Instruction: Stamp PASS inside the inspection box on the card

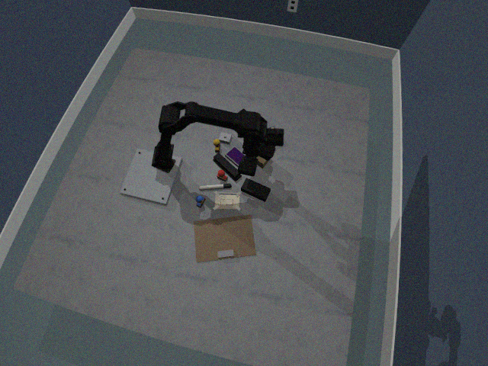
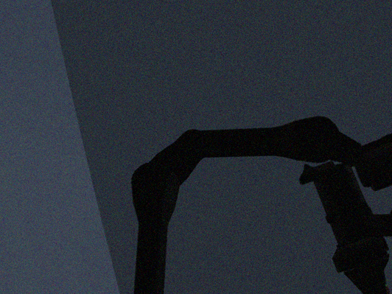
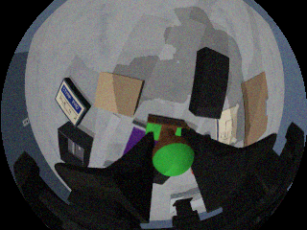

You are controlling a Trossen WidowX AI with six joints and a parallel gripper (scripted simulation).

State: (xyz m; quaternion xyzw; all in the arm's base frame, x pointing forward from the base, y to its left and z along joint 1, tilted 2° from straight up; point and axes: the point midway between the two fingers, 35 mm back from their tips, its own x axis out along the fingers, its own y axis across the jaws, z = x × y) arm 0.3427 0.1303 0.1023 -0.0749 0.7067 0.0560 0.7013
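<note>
My gripper tip is now 9 cm above the purple ink pad, 8 cm past it and 3 cm to the right of it. From my gripper tip the other things lie so: tan box (7 cm below, 6 cm to the left, 3 cm ahead); black box (8 cm to the right, 8 cm below, 6 cm ahead); green-knobbed stamp (right at my gripper tip).
</note>
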